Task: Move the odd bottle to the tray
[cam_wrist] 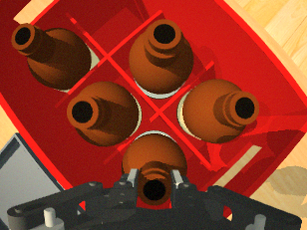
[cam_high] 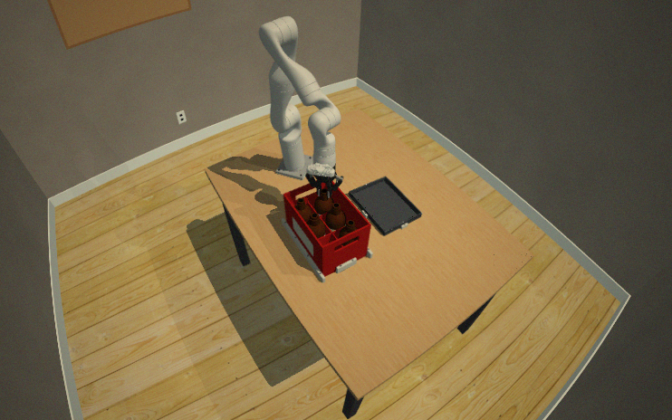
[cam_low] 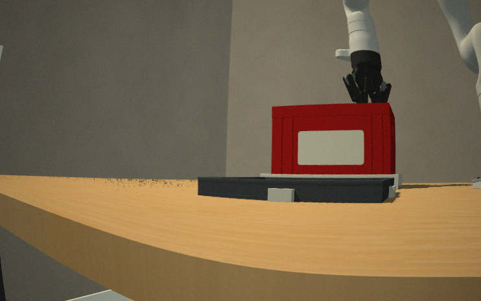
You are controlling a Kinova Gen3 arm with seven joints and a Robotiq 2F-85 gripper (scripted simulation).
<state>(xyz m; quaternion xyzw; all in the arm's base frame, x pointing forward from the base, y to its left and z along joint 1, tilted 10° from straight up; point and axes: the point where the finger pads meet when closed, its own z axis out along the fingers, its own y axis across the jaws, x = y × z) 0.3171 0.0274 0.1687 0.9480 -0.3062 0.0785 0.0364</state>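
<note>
Now: the red crate 9 cm ahead of my hand, 3 cm to the right of it and 7 cm below it. Round my hand: dark grey tray: 2 cm ahead, 26 cm to the left, 14 cm below; glass bottle: 17 cm ahead, 3 cm to the left, 7 cm below.
</note>
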